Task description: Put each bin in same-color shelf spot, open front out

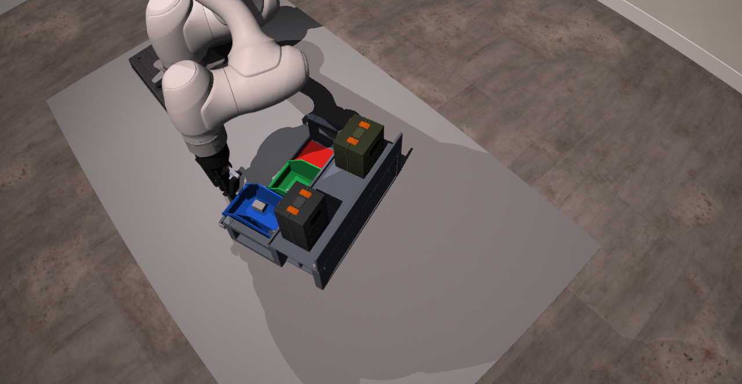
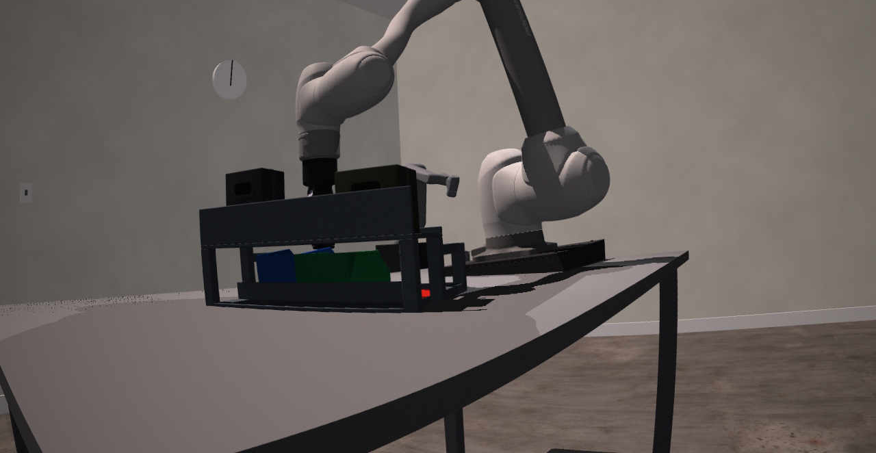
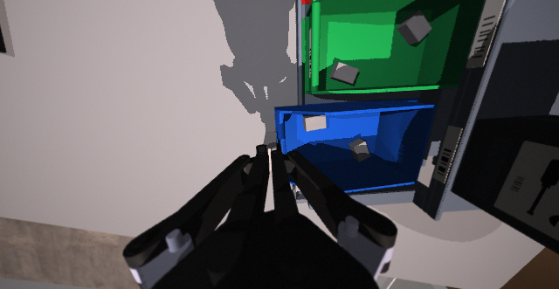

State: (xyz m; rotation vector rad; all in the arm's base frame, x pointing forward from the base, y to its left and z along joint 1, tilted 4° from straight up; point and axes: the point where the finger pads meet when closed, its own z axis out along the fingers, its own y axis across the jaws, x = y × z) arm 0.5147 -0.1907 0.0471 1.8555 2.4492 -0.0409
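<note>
My gripper is now 9 cm short of the blue bin and 3 cm to the right of it. Round my hand: olive case 28 cm to the left, 17 cm ahead, 10 cm above; then black case 23 cm ahead, 11 cm above, 6 cm to the left; then green bin 15 cm to the left, 11 cm ahead, 1 cm below.
</note>
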